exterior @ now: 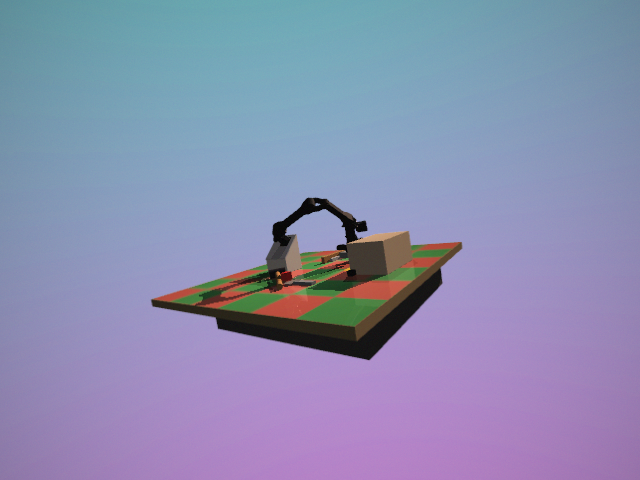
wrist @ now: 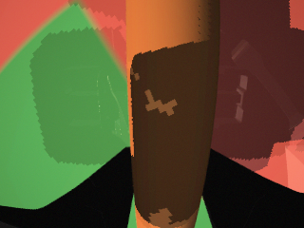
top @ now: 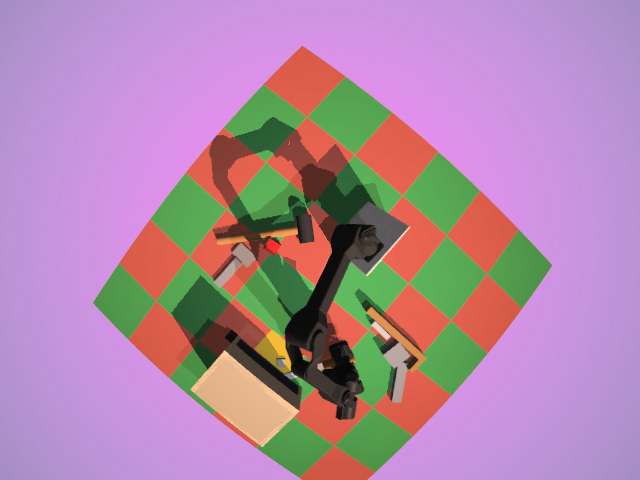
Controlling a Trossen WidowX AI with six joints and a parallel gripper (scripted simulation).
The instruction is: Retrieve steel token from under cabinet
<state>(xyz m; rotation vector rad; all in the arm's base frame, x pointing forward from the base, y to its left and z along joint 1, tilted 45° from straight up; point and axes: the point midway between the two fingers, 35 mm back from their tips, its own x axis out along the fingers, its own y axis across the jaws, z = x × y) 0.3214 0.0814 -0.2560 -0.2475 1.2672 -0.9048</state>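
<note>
My gripper tip is 16 cm past the pale bar and 1 cm to the right of it. From my gripper tip the other things lie so: grey block (14 cm behind, 11 cm to the left, 1 cm above); grey bar (7 cm behind, 21 cm to the left); grey token (17 cm ahead, 15 cm to the right).
</note>
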